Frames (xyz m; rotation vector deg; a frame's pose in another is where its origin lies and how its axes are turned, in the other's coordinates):
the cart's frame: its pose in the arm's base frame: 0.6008 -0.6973 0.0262 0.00 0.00 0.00
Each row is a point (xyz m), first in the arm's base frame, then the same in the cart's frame.
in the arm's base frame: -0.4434 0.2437 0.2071
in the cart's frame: -1.0442 0.9410 0.1809
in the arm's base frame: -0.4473 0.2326 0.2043
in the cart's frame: -1.0481 0.9299 0.1781
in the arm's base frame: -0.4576 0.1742 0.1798
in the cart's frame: -1.0584 0.8715 0.1536
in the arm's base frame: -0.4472 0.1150 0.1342
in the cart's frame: -1.0480 0.8123 0.1080
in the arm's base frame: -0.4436 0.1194 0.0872
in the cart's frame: -1.0444 0.8167 0.0610
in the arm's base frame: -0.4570 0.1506 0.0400
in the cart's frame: -1.0578 0.8479 0.0138
